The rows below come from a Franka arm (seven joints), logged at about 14 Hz.
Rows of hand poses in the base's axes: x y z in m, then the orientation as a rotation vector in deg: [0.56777 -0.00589 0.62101 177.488 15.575 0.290]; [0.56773 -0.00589 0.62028 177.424 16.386 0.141]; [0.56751 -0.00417 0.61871 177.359 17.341 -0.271]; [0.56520 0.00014 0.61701 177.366 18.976 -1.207]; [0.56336 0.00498 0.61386 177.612 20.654 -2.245]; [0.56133 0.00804 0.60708 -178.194 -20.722 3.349]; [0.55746 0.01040 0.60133 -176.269 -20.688 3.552]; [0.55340 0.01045 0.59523 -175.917 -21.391 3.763]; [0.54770 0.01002 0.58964 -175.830 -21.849 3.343]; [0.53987 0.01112 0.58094 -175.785 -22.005 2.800]
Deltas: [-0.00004 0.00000 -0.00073 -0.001 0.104 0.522]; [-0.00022 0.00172 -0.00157 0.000 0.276 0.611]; [-0.00231 0.00431 -0.00170 0.118 0.632 1.035]; [-0.00184 0.00484 -0.00315 0.373 0.722 1.040]; [-0.00203 0.00306 -0.00678 1.658 0.898 -0.029]; [-0.00387 0.00236 -0.00575 1.883 0.373 0.087]; [-0.00406 0.00005 -0.00610 0.254 0.160 0.475]; [-0.00570 -0.00043 -0.00559 0.078 -0.271 0.293]; [-0.00783 0.00110 -0.00870 0.080 -0.346 0.094]
